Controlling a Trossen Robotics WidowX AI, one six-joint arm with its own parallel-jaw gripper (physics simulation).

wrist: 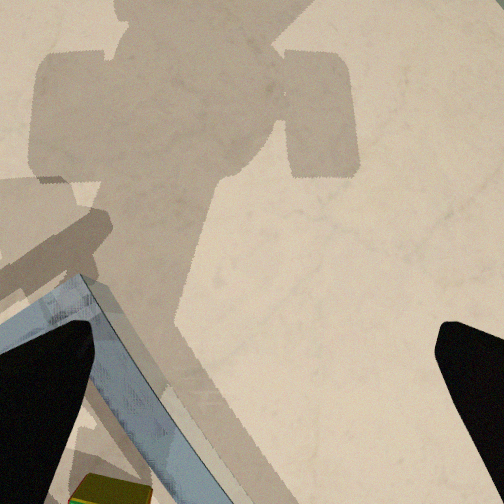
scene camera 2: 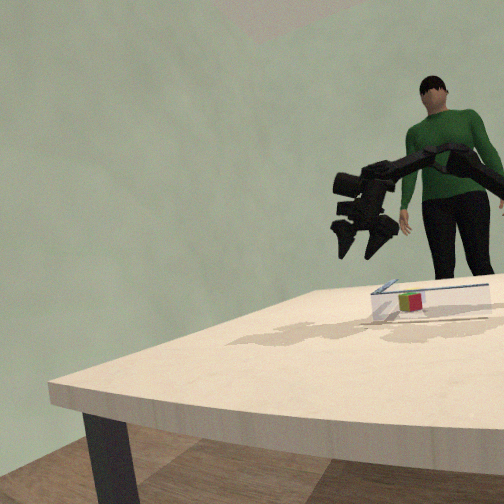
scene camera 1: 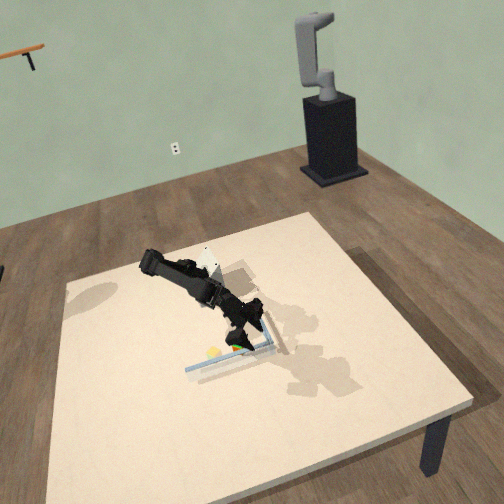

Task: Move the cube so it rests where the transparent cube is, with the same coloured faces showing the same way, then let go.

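The cube [scene camera 2: 410,301], with red and green faces toward scene camera 2, sits on the table inside the corner of a pale blue L-shaped fence [scene camera 1: 235,358]. In scene camera 1 the cube [scene camera 1: 237,348] shows yellow and green under the arm. In the wrist view only its yellow-green top [wrist: 110,492] shows at the bottom edge, beside the fence [wrist: 130,390]. My gripper [scene camera 2: 362,240] hangs well above the table, open and empty, its fingertips at the wrist view's sides [wrist: 260,400]. I cannot make out a transparent cube.
A person in a green top [scene camera 2: 450,180] stands behind the table. A grey arm on a black pedestal [scene camera 1: 328,110] stands on the floor at the back right. A white block [scene camera 1: 212,262] sits by my arm's base.
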